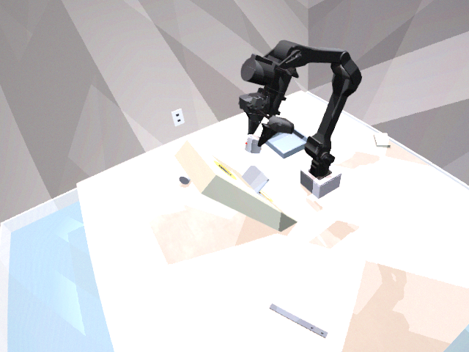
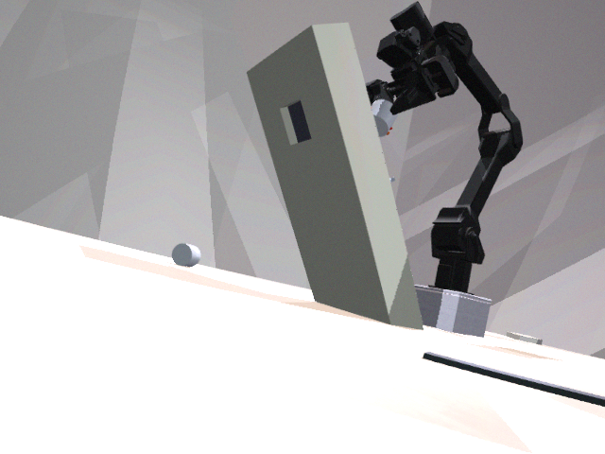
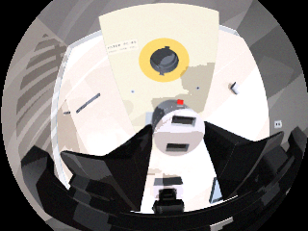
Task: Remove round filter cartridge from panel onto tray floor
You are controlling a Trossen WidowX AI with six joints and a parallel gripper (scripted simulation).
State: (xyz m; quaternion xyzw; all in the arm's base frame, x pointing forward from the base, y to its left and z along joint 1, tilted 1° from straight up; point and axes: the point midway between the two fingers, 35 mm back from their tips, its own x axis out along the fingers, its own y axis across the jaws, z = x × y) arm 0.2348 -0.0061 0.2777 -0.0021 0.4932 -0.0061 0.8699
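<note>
My gripper tip is now 320 mm past the blue tray, 270 mm to the left of it and 310 mm above it. From my gripper tip the other things lie so: round filter cartridge right at my gripper tip; service panel 70 mm ahead, 130 mm below; grey hatch flap 10 mm ahead, 150 mm below.
</note>
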